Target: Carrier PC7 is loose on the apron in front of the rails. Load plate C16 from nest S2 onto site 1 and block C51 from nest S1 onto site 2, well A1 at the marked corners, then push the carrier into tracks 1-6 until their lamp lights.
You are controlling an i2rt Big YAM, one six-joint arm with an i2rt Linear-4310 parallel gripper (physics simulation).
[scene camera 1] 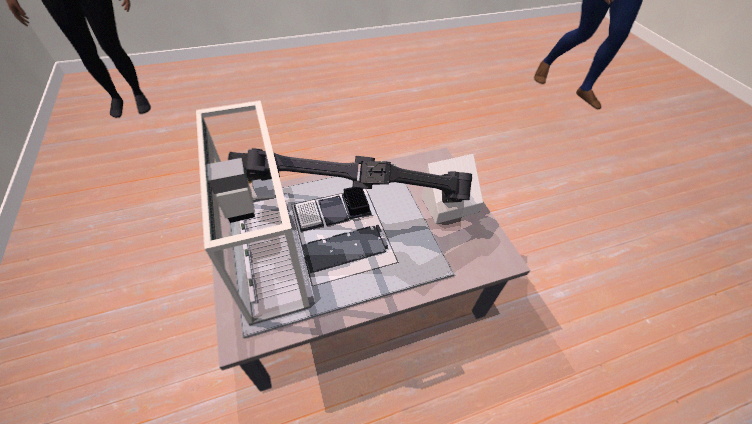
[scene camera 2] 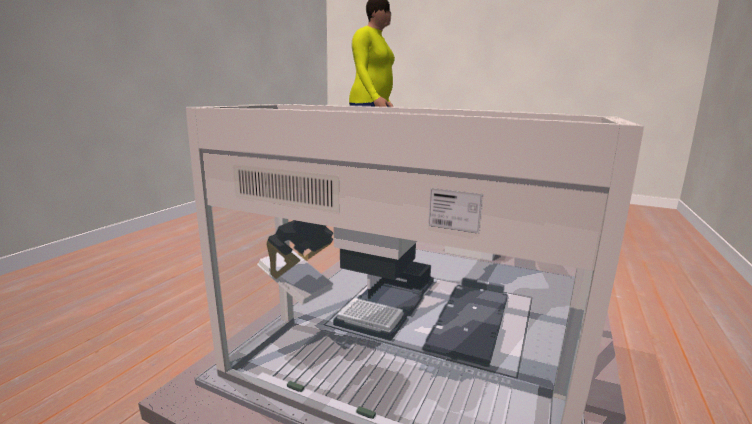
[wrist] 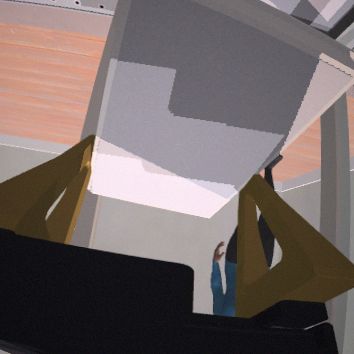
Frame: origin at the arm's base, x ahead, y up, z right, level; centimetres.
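Seen in the pictures: gripper, fingertip midpoint: [scene camera 1: 262, 177] [wrist: 172, 158]; arm's base, link origin: [scene camera 1: 450, 188].
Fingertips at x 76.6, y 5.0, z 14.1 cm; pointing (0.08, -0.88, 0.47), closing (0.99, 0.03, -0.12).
Observation:
Offsets run from my fingertips to a thing's middle. "pt": to the spot under its first point.
My gripper [scene camera 2: 291, 267] [wrist: 172, 158] is shut on a pale, flat-faced plate [scene camera 2: 303, 279] [wrist: 215, 90], taken as C16; no label is legible. The plate is tilted and held in the air at the left side of the enclosure in scene camera 2. Dark carrier PC7 {dz -28.7, dx -28.7, dy -15.4 cm} [scene camera 1: 344, 247] [scene camera 2: 468, 321] lies flat on the apron, its sites bare, in front of the rails [scene camera 1: 271, 268] [scene camera 2: 368, 368]. Beside it, the middle nest [scene camera 1: 332, 209] [scene camera 2: 397, 296] is empty. A white item with a grid of wells [scene camera 1: 308, 213] [scene camera 2: 370, 314] and a black block {dz -6.6, dx -37.2, dy -13.6 cm} [scene camera 1: 357, 200] [scene camera 2: 416, 273] fill the nests either side.
A pale enclosure frame [scene camera 1: 247, 237] [scene camera 2: 410, 131] stands over the rails. Inside it hang a grey box {pt dz -27.2, dx +5.1, dy +29.1 cm} [scene camera 1: 226, 175] and a second box {pt dz -29.1, dx +5.3, dy +19.1 cm} [scene camera 1: 234, 202] with a black underside {pt dz -26.9, dx +11.4, dy +12.2 cm} [scene camera 2: 373, 261], right of the gripper in scene camera 2. Two small green parts sit at the rails' far end.

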